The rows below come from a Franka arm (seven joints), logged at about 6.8 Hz.
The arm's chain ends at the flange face. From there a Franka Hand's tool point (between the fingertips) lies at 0.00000 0.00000 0.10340 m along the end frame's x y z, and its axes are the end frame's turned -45 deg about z.
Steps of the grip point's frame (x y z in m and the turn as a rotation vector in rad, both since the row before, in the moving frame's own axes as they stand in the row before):
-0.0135 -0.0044 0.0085 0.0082 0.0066 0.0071
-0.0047 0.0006 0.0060 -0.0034 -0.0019 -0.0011
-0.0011 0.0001 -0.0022 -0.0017 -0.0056 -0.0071
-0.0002 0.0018 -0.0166 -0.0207 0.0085 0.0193
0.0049 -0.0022 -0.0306 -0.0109 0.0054 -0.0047
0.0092 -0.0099 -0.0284 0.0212 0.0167 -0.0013
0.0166 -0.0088 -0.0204 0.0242 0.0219 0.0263
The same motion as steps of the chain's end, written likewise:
-0.0125 0.0075 0.0085 0.0105 -0.0011 0.0071
-0.0030 0.0034 0.0060 -0.0037 0.0011 -0.0011
-0.0004 0.0003 -0.0022 -0.0052 -0.0028 -0.0071
-0.0010 0.0005 -0.0166 -0.0086 0.0206 0.0193
0.0007 -0.0054 -0.0306 -0.0039 0.0115 -0.0047
-0.0002 -0.0107 -0.0284 0.0268 -0.0032 -0.0013
0.0056 -0.0146 -0.0203 0.0326 -0.0016 0.0263

